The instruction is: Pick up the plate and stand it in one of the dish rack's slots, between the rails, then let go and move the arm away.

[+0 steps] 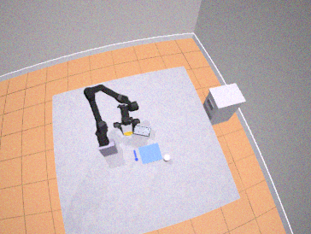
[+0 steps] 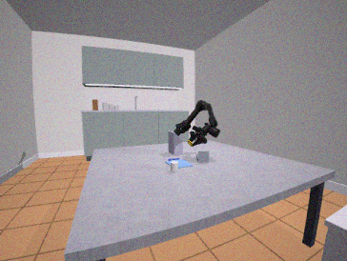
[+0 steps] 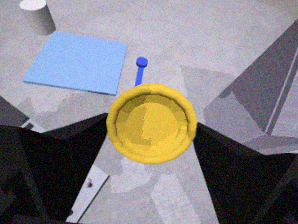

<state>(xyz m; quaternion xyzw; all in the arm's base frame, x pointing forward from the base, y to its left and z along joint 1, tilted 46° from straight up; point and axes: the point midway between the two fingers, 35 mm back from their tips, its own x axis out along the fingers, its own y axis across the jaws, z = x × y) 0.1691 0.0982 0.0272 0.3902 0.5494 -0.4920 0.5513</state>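
Now: the grey dish rack 10 cm ahead of my gripper tip, 8 cm below it and 5 cm to the left of it. The rest, counted from my gripper tip: yellow plate 1 cm to the left; blue spoon 14 cm to the right, 9 cm below, 2 cm ahead; light blue mat 14 cm to the right, 13 cm ahead, 10 cm below.
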